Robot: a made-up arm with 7 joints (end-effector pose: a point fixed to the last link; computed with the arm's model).
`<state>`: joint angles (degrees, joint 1 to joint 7).
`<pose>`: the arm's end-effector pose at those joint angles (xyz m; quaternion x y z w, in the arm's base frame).
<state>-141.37 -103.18 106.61 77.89 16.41 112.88 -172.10</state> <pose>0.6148 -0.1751 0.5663 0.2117 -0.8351 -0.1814 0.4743</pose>
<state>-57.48 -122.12 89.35 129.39 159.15 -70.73 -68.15</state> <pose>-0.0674 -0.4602 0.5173 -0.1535 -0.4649 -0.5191 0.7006</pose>
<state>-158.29 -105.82 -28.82 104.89 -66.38 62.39 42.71</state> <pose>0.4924 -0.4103 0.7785 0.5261 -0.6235 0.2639 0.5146</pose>
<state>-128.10 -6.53 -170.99 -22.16 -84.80 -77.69 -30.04</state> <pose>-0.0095 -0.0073 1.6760 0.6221 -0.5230 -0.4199 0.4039</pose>
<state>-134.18 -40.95 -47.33 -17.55 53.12 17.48 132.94</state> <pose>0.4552 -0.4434 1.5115 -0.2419 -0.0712 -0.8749 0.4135</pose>
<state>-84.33 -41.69 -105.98 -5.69 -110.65 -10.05 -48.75</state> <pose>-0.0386 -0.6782 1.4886 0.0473 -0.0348 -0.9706 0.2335</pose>
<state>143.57 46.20 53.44 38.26 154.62 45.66 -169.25</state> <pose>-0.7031 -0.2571 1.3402 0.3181 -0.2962 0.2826 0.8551</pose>
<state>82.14 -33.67 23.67 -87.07 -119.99 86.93 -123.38</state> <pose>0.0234 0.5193 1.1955 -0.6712 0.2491 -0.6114 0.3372</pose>
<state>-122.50 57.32 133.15 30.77 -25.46 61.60 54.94</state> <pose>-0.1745 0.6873 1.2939 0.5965 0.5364 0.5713 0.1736</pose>
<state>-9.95 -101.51 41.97 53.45 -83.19 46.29 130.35</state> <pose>-0.8959 -0.2807 0.8288 -0.0993 0.1967 0.9425 0.2512</pose>
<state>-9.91 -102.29 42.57 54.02 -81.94 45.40 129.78</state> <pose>-0.8935 -0.2847 0.8187 -0.0949 0.1825 0.9473 0.2455</pose>
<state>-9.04 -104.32 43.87 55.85 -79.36 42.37 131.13</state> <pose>-0.8903 -0.2836 0.7928 -0.0815 0.1354 0.9549 0.2515</pose>
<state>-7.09 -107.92 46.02 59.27 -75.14 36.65 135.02</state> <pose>-0.8838 -0.2755 0.7464 -0.0549 0.0473 0.9599 0.2709</pose>
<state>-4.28 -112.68 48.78 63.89 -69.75 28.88 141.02</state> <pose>-0.8705 -0.2611 0.6839 -0.0149 -0.0690 0.9522 0.2972</pose>
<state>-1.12 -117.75 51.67 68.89 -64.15 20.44 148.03</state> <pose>-0.8495 -0.2431 0.6173 0.0339 -0.1885 0.9276 0.3207</pose>
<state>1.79 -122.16 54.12 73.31 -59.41 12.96 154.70</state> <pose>-0.8258 -0.2252 0.5605 0.0817 -0.2862 0.8934 0.3366</pose>
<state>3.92 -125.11 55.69 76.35 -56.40 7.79 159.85</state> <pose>-0.8074 -0.2109 0.5239 0.1176 -0.3485 0.8629 0.3465</pose>
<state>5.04 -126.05 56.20 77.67 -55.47 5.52 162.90</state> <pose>-0.8013 -0.2013 0.5130 0.1372 -0.3738 0.8457 0.3552</pose>
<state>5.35 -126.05 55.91 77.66 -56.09 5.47 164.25</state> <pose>-0.8034 -0.1958 0.5135 0.1388 -0.3748 0.8419 0.3627</pose>
